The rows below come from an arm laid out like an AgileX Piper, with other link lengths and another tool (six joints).
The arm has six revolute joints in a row. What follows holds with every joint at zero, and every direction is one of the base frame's. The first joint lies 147.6 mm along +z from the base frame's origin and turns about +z. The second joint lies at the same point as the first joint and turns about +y. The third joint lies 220.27 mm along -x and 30.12 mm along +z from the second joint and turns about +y. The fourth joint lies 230.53 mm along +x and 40.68 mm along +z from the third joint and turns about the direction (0.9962, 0, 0.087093). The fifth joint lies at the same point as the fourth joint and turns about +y. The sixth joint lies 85.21 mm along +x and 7.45 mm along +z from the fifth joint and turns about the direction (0.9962, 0, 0.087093). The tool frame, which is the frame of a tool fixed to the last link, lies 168.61 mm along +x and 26 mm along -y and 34.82 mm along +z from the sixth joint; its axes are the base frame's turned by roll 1.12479, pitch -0.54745 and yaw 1.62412 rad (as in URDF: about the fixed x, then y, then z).
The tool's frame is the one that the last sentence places.
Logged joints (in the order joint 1, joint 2, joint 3, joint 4, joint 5, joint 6), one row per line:
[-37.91, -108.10, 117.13, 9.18, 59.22, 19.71]
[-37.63, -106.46, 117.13, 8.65, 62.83, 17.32]
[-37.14, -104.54, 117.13, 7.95, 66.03, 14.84]
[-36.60, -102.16, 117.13, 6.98, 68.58, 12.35]
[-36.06, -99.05, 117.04, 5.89, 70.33, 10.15]
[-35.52, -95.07, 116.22, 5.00, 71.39, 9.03]
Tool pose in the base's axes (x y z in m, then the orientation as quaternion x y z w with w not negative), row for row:
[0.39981, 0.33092, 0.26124, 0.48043, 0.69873, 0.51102, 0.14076]
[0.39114, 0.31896, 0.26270, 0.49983, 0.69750, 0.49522, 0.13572]
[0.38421, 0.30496, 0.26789, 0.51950, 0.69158, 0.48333, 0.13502]
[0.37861, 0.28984, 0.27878, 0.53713, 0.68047, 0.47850, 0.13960]
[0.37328, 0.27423, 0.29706, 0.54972, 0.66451, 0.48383, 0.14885]
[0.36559, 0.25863, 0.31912, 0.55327, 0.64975, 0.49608, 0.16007]
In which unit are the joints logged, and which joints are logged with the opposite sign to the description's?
The joints are logged in degrees. Opposite sign: joint 1, joint 2, joint 3, joint 6.
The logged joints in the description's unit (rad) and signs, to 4 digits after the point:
[0.6617, 1.8867, -2.0443, 0.1602, 1.0336, -0.3440]
[0.6568, 1.8581, -2.0443, 0.1510, 1.0966, -0.3023]
[0.6482, 1.8246, -2.0443, 0.1388, 1.1524, -0.2590]
[0.6388, 1.7830, -2.0443, 0.1218, 1.1969, -0.2155]
[0.6294, 1.7287, -2.0427, 0.1028, 1.2275, -0.1772]
[0.6199, 1.6593, -2.0284, 0.0873, 1.2460, -0.1576]

